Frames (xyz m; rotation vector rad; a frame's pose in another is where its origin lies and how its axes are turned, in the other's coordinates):
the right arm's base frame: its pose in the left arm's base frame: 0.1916 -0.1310 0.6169 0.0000 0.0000 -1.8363
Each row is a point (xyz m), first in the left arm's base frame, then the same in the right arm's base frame.
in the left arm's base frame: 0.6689 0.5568 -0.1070
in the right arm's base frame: -0.7889 0.2801 -0.7239
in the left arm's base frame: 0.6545 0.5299 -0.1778
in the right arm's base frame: -0.7592 0.2733 -0.7947
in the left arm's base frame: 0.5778 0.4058 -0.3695
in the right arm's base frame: -0.6193 0.2318 -0.9864
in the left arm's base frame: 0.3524 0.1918 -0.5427
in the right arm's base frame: -0.3537 0.0705 -1.1596
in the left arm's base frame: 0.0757 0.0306 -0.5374
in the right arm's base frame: -0.1255 -0.1542 -1.1543
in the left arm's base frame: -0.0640 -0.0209 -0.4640
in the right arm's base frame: -0.0392 -0.2755 -1.0809
